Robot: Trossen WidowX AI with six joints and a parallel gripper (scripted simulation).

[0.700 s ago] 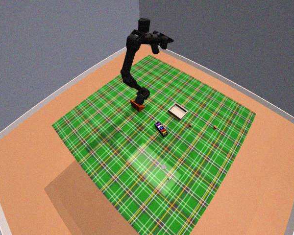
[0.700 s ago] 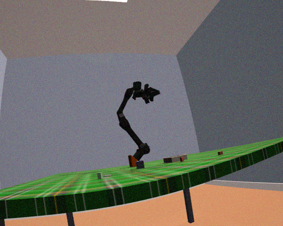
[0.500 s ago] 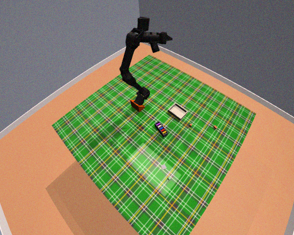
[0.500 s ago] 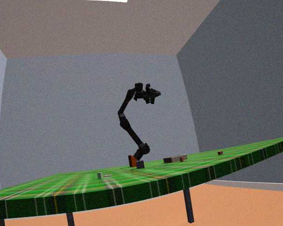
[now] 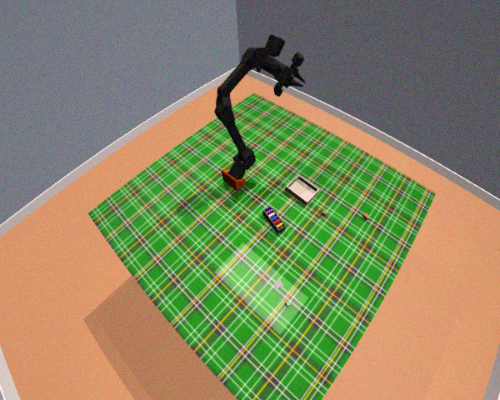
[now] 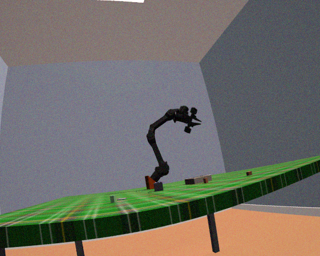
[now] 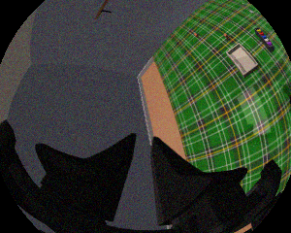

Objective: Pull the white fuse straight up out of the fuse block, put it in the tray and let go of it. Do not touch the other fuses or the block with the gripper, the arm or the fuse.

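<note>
Right now the white fuse is 460 mm to the right of my gripper tip, 360 mm below it and 130 mm ahead of it. From my gripper tip the other things lie so: grey piece: 690 mm to the right, 390 mm below, 310 mm ahead; green piece: 740 mm to the right, 380 mm below, 380 mm ahead; tray: 390 mm below, 240 mm to the right, 180 mm ahead.
</note>
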